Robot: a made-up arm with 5 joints.
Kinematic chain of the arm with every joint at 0, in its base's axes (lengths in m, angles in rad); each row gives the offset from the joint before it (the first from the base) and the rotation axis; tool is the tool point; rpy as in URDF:
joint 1: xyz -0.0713 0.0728 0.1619 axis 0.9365 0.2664 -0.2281
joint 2: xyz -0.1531 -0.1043 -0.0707 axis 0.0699 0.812 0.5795
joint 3: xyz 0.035 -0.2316 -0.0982 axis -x
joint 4: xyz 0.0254 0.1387 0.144 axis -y
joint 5: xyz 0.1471 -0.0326 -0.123 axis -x
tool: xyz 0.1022 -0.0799 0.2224 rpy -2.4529 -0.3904 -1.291
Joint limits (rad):
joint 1: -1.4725..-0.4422
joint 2: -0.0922..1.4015
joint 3: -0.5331..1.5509
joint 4: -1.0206..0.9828
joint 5: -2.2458..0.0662
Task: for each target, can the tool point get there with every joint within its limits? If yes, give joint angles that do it. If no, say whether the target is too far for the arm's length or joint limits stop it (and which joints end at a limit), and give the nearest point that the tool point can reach.
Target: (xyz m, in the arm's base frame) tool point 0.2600 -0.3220 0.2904
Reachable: yes | joints -1.1025 0.4028 0.2562 0.1849 -2.0260
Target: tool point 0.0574 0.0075 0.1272
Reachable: yes | joints -1.1144 0.3348 1.3659 0.4757 -0.4535
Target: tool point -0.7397 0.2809 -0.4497
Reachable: no: joint limits stop it (at a limit: joint 1, joint 2, joint 3, joint 5) | nearest point -0.3388 0.0199 -0.1116 | short by 0.586 m
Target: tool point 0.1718 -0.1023 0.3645
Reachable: yes | joints -0.6638 0.0652 0.8392 0.6980 -1.4766
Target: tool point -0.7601 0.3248 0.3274
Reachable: no: joint limits stop it (at a limit: joint 1, joint 2, joint 4, joint 5) | nearest point -0.2425 0.2107 0.4244 | short by 0.539 m
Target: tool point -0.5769 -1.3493 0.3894
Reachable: no: too far | nearest point -0.2230 -0.5634 0.2473 | short by 0.874 m
